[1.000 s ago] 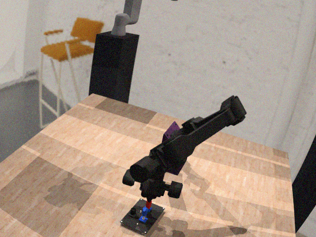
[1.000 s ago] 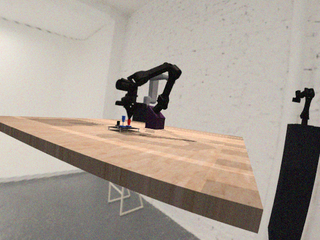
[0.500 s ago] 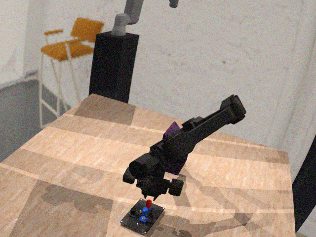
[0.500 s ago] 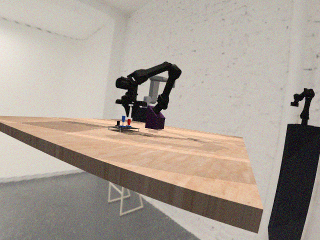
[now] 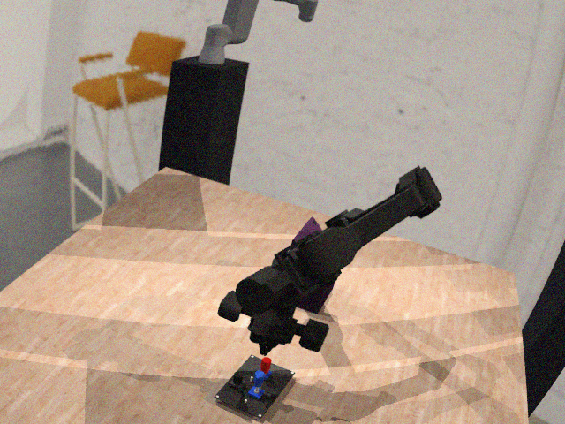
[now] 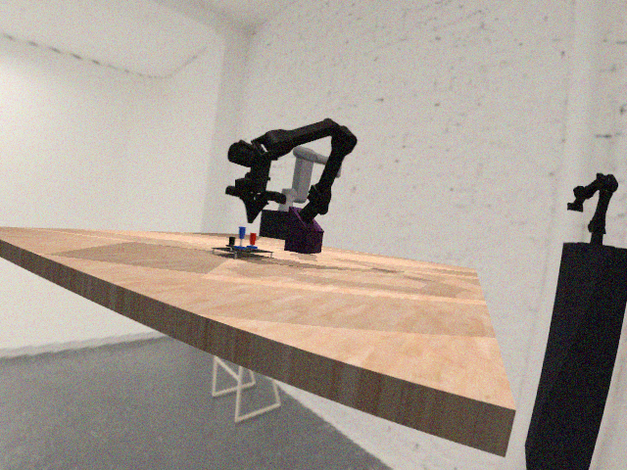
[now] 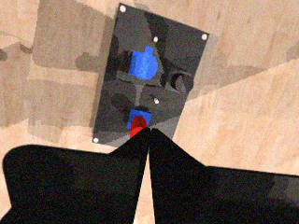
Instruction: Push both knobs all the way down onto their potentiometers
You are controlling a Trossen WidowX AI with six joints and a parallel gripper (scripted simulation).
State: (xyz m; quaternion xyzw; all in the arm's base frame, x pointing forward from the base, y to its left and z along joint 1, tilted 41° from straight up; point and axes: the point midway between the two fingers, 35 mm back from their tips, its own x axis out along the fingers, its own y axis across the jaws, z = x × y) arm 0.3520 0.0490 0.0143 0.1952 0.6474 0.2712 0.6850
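The blue knob is 40 mm ahead of my gripper tip, 30 mm below it and 10 mm to the left of it. Round my gripper tip: red knob: 50 mm below, 20 mm behind.
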